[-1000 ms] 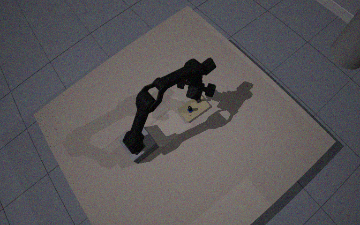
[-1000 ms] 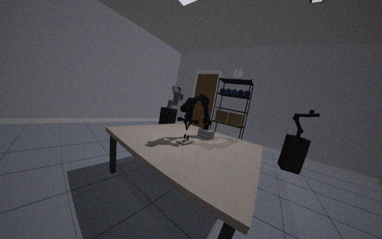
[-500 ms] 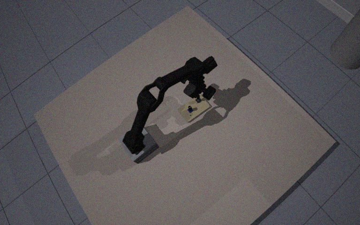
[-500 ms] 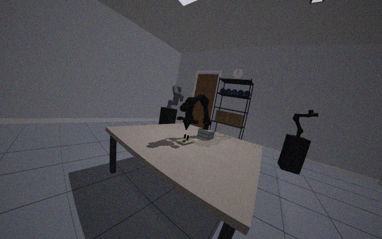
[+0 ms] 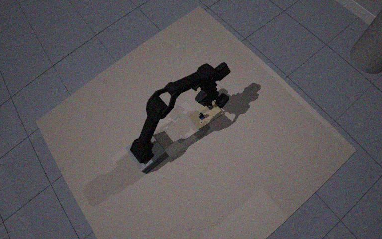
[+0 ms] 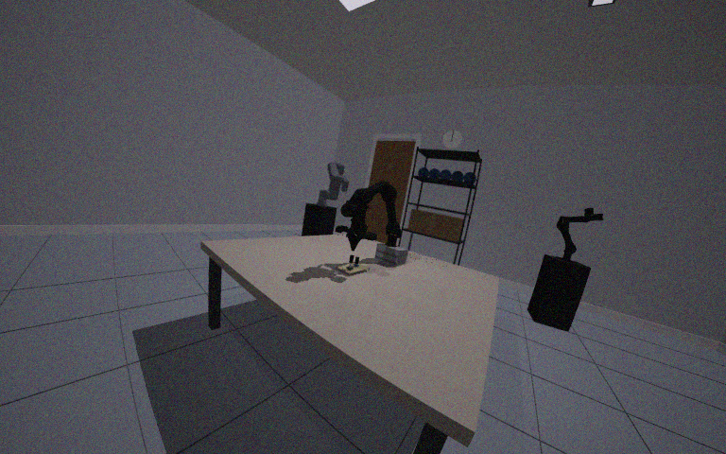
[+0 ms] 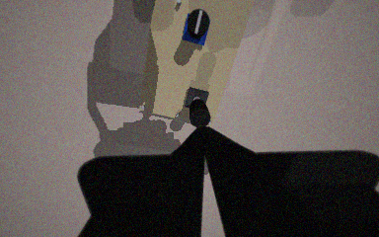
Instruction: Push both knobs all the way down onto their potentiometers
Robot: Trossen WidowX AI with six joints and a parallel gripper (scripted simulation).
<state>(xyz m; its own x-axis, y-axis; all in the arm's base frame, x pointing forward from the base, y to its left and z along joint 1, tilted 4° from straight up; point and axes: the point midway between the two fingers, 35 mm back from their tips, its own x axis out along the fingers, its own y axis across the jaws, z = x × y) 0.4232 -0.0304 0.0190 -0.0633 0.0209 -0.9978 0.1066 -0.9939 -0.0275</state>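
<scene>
Right now the dark knob is 80 mm behind my gripper tip, 60 mm below it and 10 mm to the right of it.
</scene>
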